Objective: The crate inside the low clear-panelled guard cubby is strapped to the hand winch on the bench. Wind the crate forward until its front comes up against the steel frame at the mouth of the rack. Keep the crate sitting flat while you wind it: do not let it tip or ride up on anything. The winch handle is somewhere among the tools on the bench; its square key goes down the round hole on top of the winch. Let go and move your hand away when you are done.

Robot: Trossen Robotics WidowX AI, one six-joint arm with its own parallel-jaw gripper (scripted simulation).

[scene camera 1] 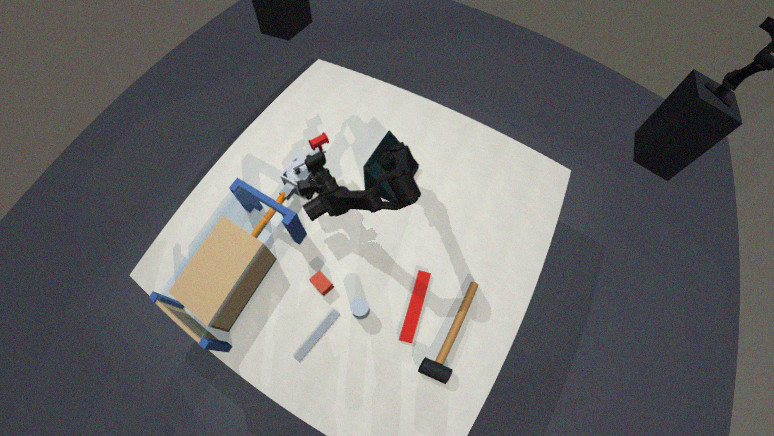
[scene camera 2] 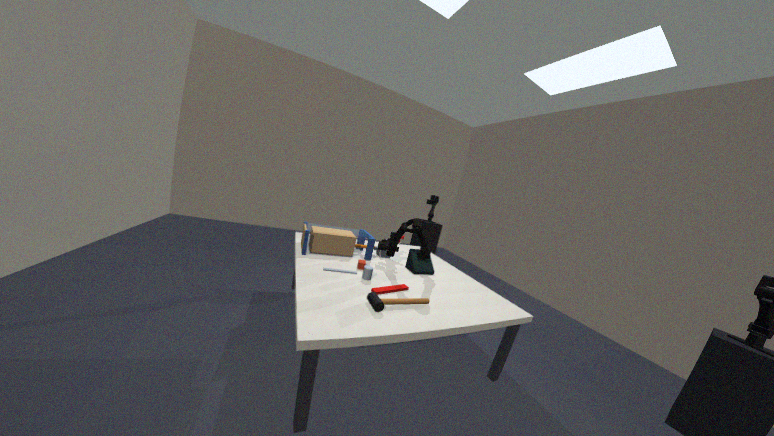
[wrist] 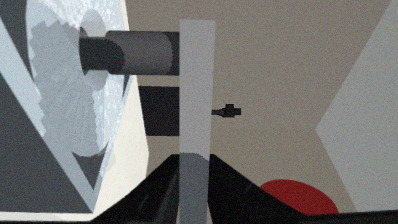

Scene:
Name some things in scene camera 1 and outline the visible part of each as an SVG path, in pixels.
My gripper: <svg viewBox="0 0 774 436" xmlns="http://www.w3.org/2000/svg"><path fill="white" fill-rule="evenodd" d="M322 151L318 151L313 155L309 154L304 160L308 172L311 171L310 179L299 180L297 185L300 195L306 199L312 199L313 194L323 192L329 185L338 184L336 179L330 175L328 168L323 166L327 161Z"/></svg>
A red flat bar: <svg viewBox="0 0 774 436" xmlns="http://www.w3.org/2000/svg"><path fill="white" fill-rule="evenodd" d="M431 273L419 270L399 341L412 343Z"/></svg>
A hammer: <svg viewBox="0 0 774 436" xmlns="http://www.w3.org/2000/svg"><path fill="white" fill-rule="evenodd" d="M470 282L436 360L430 360L426 357L423 359L418 369L418 372L444 384L449 381L453 370L443 365L477 290L478 283Z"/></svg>

